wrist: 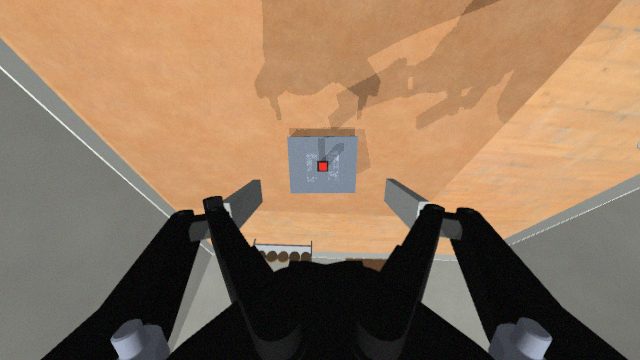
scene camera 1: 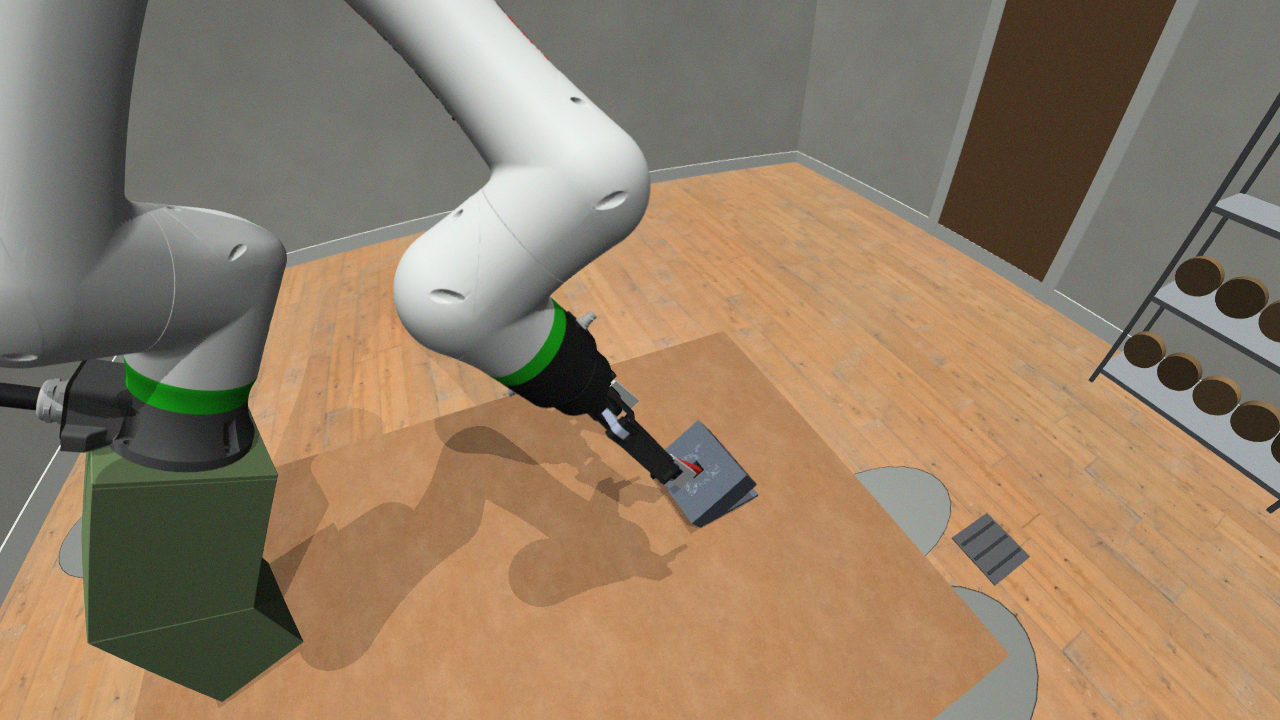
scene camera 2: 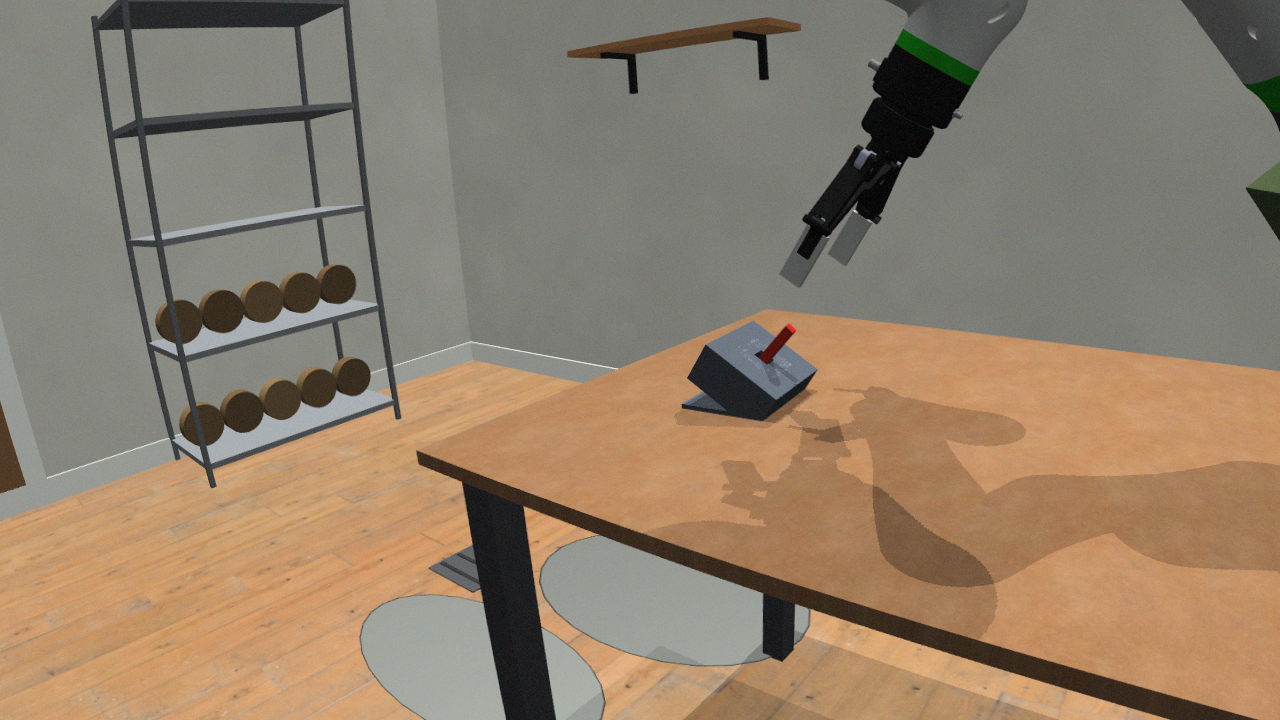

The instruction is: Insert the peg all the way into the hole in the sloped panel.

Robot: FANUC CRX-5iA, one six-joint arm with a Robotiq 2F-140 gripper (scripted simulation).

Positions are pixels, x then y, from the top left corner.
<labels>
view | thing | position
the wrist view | my gripper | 323, 190
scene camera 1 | my gripper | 657, 440
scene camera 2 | my gripper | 815, 269
</labels>
